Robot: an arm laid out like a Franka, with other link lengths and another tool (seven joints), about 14 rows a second.
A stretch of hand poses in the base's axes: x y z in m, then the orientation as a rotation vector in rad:
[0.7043, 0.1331, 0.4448, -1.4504, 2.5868, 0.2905]
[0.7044, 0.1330, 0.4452, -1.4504, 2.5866, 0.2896]
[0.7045, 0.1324, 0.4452, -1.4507, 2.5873, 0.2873]
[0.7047, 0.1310, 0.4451, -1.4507, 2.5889, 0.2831]
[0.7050, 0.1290, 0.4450, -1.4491, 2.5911, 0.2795]
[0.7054, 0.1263, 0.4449, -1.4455, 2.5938, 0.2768]
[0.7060, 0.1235, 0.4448, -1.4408, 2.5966, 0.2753]
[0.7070, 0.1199, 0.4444, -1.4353, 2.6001, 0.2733]
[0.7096, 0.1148, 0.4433, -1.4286, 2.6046, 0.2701]
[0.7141, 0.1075, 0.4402, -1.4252, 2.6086, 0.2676]
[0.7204, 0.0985, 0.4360, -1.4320, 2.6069, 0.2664]
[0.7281, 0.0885, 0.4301, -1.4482, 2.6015, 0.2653]
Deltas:
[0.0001, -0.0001, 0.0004, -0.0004, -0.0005, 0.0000]
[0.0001, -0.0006, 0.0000, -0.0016, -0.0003, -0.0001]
[0.0002, -0.0014, -0.0001, -0.0030, -0.0005, -0.0007]
[0.0003, -0.0020, -0.0001, -0.0025, -0.0003, -0.0018]
[0.0004, -0.0027, -0.0001, -0.0017, -0.0002, -0.0031]
[0.0006, -0.0028, -0.0001, -0.0008, 0.0000, -0.0037]
[0.0010, -0.0036, -0.0004, -0.0012, 0.0001, -0.0044]
[0.0026, -0.0051, -0.0011, -0.0020, 0.0000, -0.0055]
[0.0045, -0.0073, -0.0031, -0.0023, 0.0010, -0.0032]
[0.0063, -0.0090, -0.0042, -0.0017, 0.0005, 0.0046]
[0.0077, -0.0100, -0.0059, -0.0025, 0.0009, 0.0113]

